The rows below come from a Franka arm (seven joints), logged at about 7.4 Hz.
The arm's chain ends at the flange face. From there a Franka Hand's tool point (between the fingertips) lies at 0.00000 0.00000 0.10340 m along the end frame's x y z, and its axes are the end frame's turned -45 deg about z.
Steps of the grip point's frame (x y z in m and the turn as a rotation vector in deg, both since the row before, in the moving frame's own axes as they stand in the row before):
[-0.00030, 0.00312, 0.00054, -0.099, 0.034, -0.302]
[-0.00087, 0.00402, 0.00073, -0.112, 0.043, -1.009]
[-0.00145, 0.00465, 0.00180, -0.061, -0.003, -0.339]
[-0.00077, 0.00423, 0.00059, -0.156, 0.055, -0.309]
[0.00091, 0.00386, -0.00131, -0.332, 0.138, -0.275]
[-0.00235, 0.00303, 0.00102, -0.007, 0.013, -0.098]
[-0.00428, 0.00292, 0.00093, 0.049, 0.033, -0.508]
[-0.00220, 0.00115, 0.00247, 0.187, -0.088, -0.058]
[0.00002, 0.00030, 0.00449, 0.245, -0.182, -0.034]
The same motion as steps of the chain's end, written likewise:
[0.00182, 0.00234, 0.00054, -0.046, 0.094, -0.302]
[0.00203, 0.00337, 0.00073, -0.049, 0.110, -1.009]
[0.00219, 0.00423, 0.00180, -0.045, 0.041, -0.339]
[0.00218, 0.00341, 0.00059, -0.071, 0.149, -0.309]
[0.00277, 0.00184, -0.00131, -0.137, 0.332, -0.275]
[0.00046, 0.00381, 0.00102, 0.004, 0.014, -0.098]
[-0.00094, 0.00520, 0.00093, 0.058, -0.011, -0.508]
[-0.00039, 0.00249, 0.00247, 0.070, -0.194, -0.058]
[0.00077, 0.00028, 0.00449, 0.045, -0.302, -0.034]

